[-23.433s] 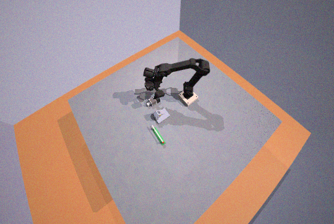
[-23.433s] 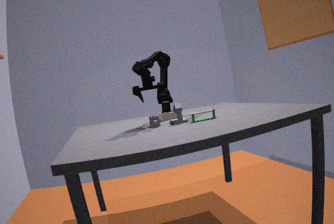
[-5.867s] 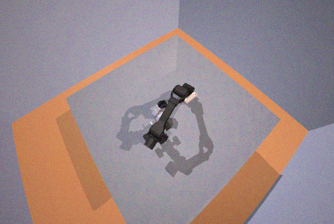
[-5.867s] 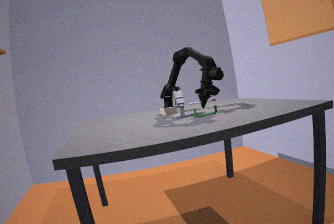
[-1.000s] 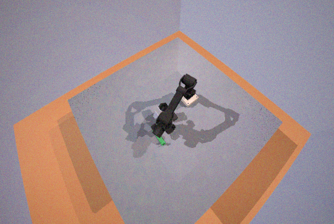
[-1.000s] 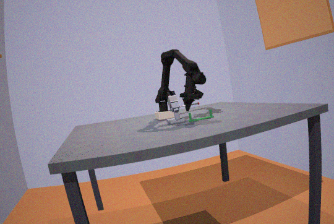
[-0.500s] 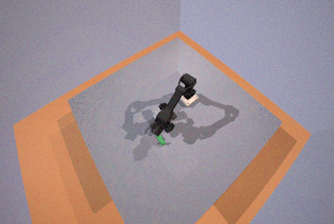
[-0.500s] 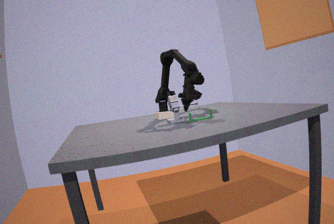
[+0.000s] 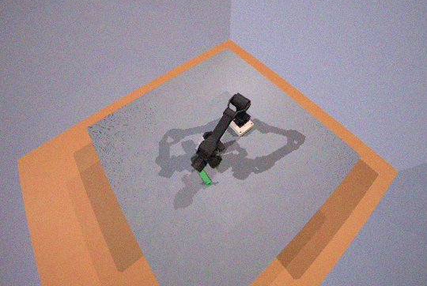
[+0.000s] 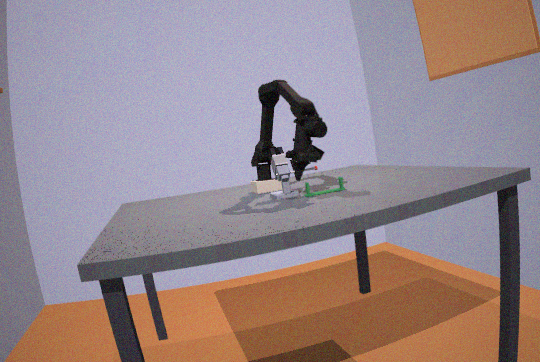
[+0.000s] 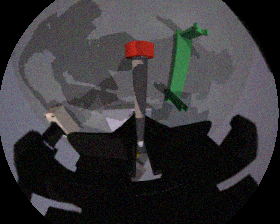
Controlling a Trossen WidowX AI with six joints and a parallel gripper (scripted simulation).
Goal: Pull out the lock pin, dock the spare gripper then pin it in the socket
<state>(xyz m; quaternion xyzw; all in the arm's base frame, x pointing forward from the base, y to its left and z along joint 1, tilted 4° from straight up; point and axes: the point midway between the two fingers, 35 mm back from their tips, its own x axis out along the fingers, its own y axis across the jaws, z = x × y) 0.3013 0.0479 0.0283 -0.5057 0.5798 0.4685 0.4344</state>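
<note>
The grey socket mount is 1 cm behind my gripper tip and 5 cm to the right of it. The rest, counted from my gripper tip: green bar-shaped rack 8 cm ahead, 6 cm to the left, 3 cm below; then spare gripper 3 cm behind, 5 cm to the right, 7 cm above.
</note>
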